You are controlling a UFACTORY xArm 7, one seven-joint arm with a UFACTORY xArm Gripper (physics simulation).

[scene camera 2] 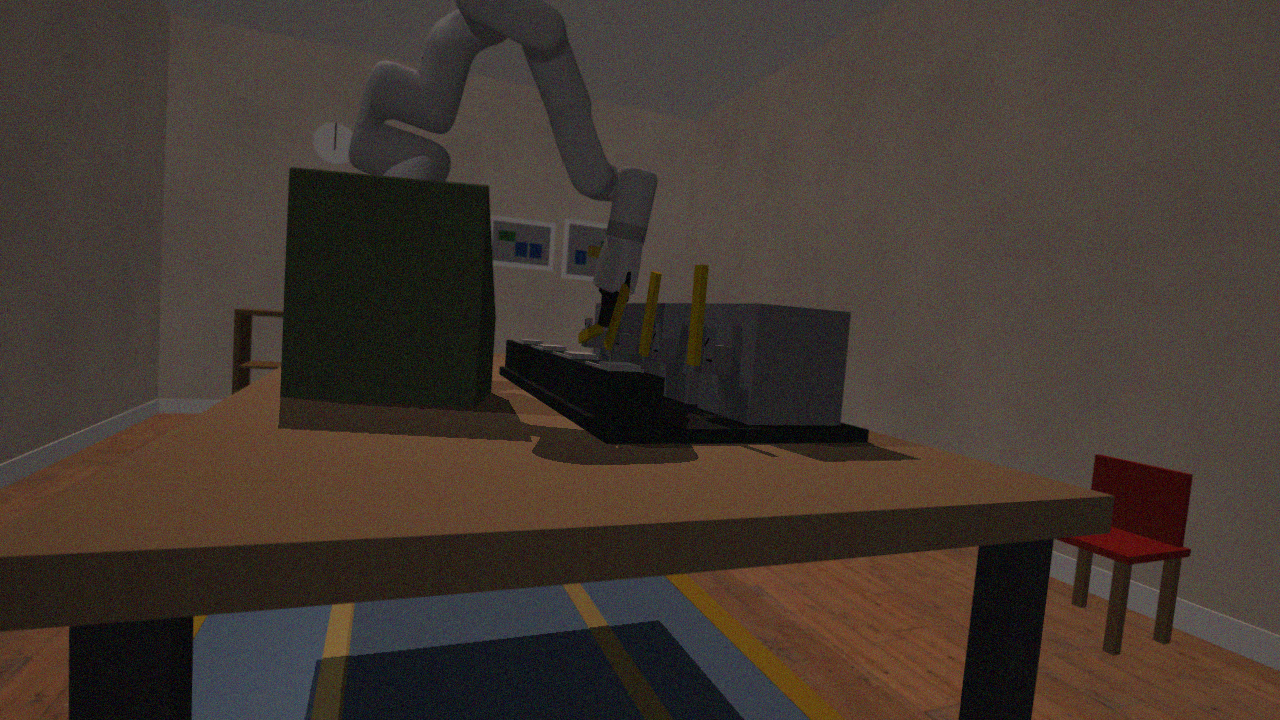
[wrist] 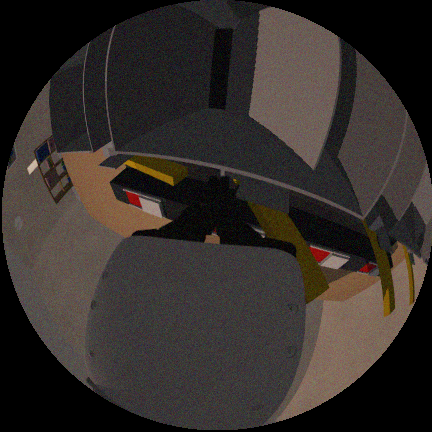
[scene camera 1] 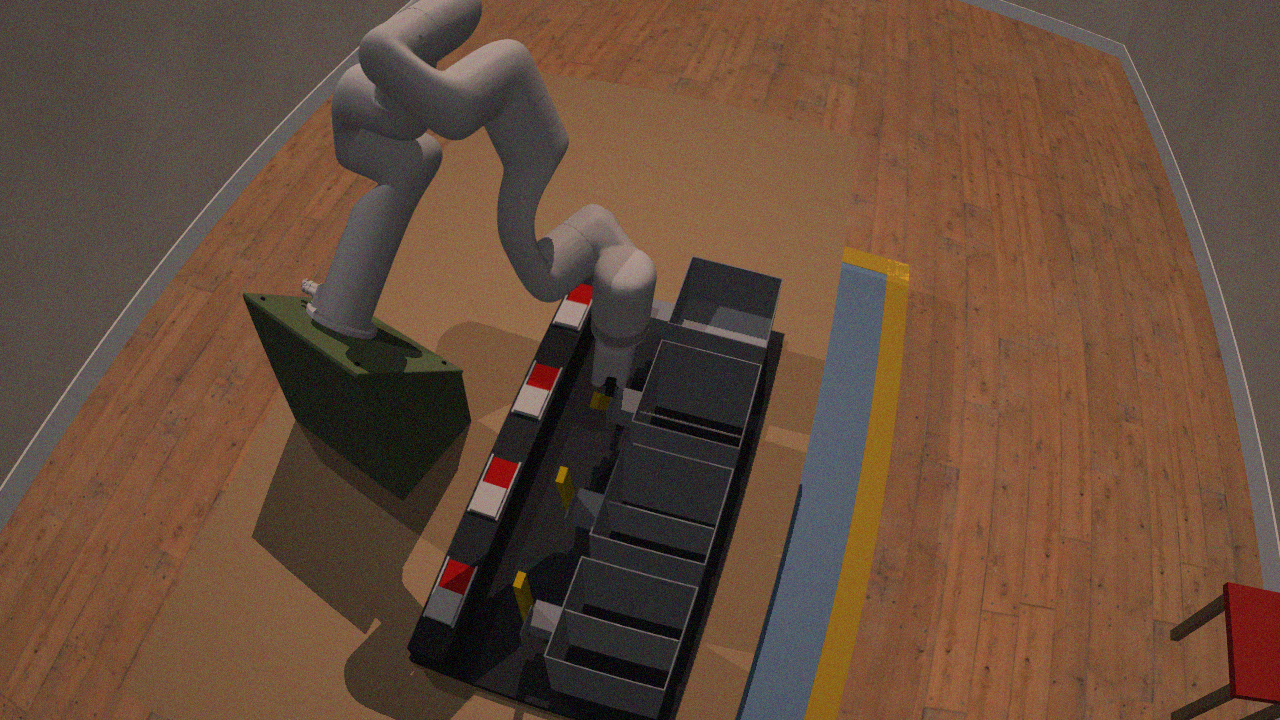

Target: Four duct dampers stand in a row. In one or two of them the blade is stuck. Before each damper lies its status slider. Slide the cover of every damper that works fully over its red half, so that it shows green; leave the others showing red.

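Frame: origin at the arm's base, x right, y back, z down, level; metres.
Seen in the pictures: gripper, fingertip midpoint: [scene camera 2: 606, 326] [wrist: 220, 189] [scene camera 1: 613, 382]; arm's base, link origin: [scene camera 2: 383, 253] [scene camera 1: 340, 322].
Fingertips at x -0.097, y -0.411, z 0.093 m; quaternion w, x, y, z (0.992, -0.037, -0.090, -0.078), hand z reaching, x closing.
Observation:
Offsets run from my fingertips to a thing's top centre. "pt": to the spot under its first point. Level surfaces: height alone.
Four grey open-topped dampers [scene camera 1: 733, 284] [scene camera 2: 796, 367] stand in a row. Before them lie four sliders, far @(dy +0.119, dx -0.143, dz +0.041 m) [scene camera 1: 572, 306] [wrist: 145, 202], second @(pt dy +0.115, dx +0.021, dz +0.041 m) [scene camera 1: 537, 389], third @(dy +0.115, dx +0.227, dz +0.041 m) [scene camera 1: 494, 486] [wrist: 327, 257] and nearest @(pt dy +0.112, dx +0.389, dz +0.041 m) [scene camera 1: 449, 591] [wrist: 367, 268]; each shows red beside a pale cover. My gripper [scene camera 1: 611, 386] [scene camera 2: 606, 320] [wrist: 220, 189] is shut and empty, low beside the second damper's yellow lever [scene camera 1: 600, 402] [scene camera 2: 617, 317] [wrist: 295, 245], which leans; contact is unclear. The third lever @(dy -0.004, dx +0.213, dz -0.099 m) [scene camera 1: 563, 488] [scene camera 2: 650, 313] and nearest lever @(dy -0.006, dx +0.387, dz -0.100 m) [scene camera 1: 522, 593] [scene camera 2: 698, 313] stand up. The far lever @(pt dy -0.005, dx -0.069, dz -0.002 m) [wrist: 155, 170] lies low. The gripper mostly hides the second slider in the wrist view.
The dampers and slider rail share a black base [scene camera 1: 483, 673] [scene camera 2: 760, 435] on the wooden table @(dz +0.130 m) [scene camera 2: 537, 501]. The arm stands on a dark green pedestal [scene camera 1: 366, 420] [scene camera 2: 384, 286] beside the rail. The damper walls rise close to the gripper. A red chair [scene camera 1: 1253, 640] [scene camera 2: 1141, 501] stands beyond the table.

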